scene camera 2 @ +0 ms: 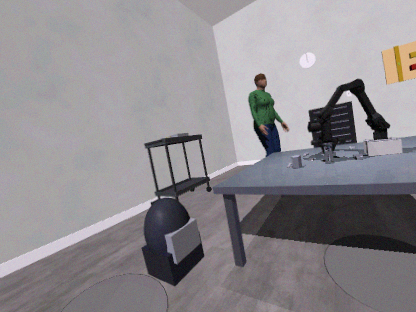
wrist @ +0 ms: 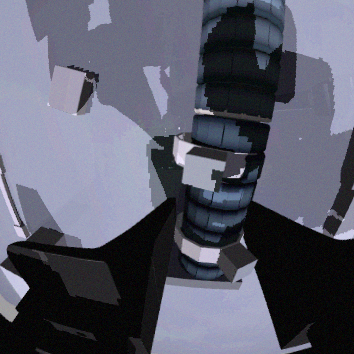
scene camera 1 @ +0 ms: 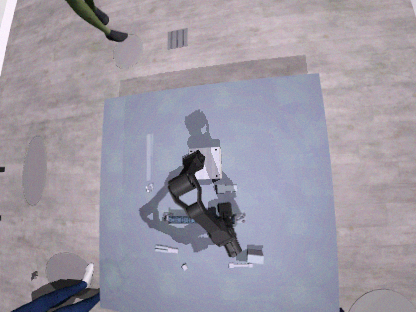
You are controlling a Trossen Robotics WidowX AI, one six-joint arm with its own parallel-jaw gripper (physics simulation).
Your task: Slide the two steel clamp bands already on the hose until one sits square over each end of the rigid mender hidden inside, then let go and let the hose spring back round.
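Observation:
The ribbed blue hose [scene camera 1: 180,219] [wrist: 222,131] lies straight on the table, partly in shadow. Two steel clamp bands with block lugs sit on it in the wrist view. The farther band [wrist: 202,168] is around mid-frame, lug to the upper left. The nearer band [wrist: 200,250] is close to the hose's near end, lug to the right, just above a flat end piece [wrist: 202,283]. My gripper [wrist: 206,203] straddles the hose and appears shut on the nearer band; finger contact is partly hidden. The mender inside the hose is hidden. The arm covers the hose's right part from above.
A grey box [scene camera 1: 255,256], a flat bar [scene camera 1: 166,249], a thin bar [scene camera 1: 241,265] and a small cube [scene camera 1: 184,267] lie toward the front. A pale block [scene camera 1: 228,188], a small ring [scene camera 1: 149,187] and a long strip [scene camera 1: 149,157] lie farther back.

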